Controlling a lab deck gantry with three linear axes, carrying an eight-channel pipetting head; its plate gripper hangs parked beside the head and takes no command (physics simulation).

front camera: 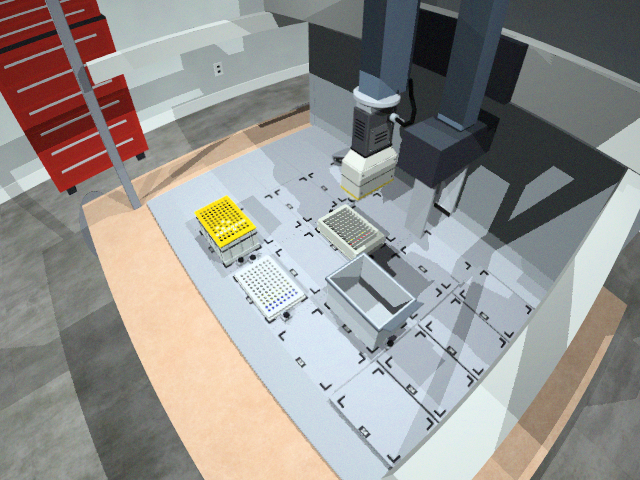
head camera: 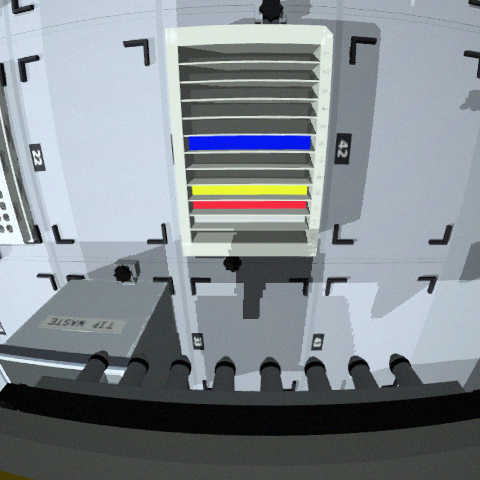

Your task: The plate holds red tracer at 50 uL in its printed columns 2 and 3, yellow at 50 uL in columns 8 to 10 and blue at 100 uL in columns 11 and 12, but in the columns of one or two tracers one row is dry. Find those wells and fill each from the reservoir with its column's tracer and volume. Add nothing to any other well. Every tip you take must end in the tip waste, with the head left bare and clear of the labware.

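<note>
A grey wall [front camera: 534, 195] is visible to me. I also see a blue strip [head camera: 215, 141], a yellow strip [head camera: 196, 189] and a red strip [head camera: 241, 203].
</note>
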